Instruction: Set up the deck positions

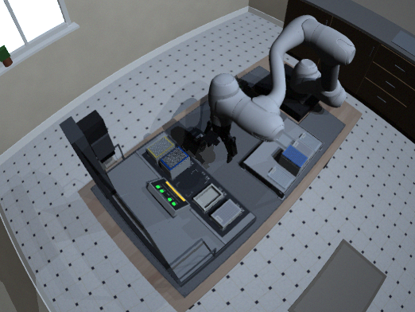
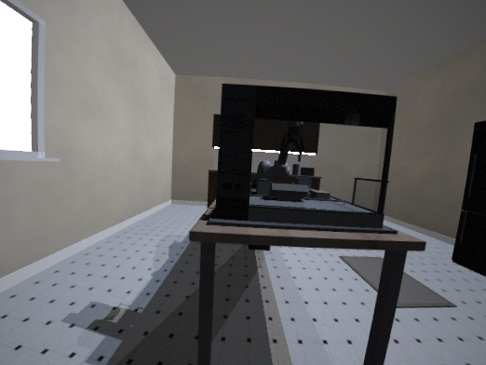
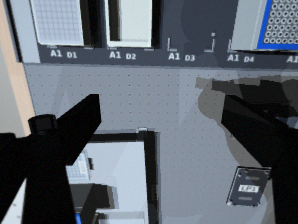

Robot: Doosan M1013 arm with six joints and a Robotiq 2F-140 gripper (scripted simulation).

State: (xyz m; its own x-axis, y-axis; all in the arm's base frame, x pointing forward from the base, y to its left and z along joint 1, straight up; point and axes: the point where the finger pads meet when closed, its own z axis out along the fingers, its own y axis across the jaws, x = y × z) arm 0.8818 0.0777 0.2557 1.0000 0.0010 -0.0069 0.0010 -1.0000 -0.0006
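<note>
Now: the clear tip rack cover 320 mm to the right of my hand, 190 mm below it and 110 mm ahead of it. Also, from my hand: blue-framed tip rack: 200 mm to the right, 190 mm below, 100 mm ahead; then deep-well block: 230 mm below, 170 mm to the left, 120 mm ahead; then white one-well reservoir: 250 mm below, 120 mm ahead, 50 mm to the left.
</note>
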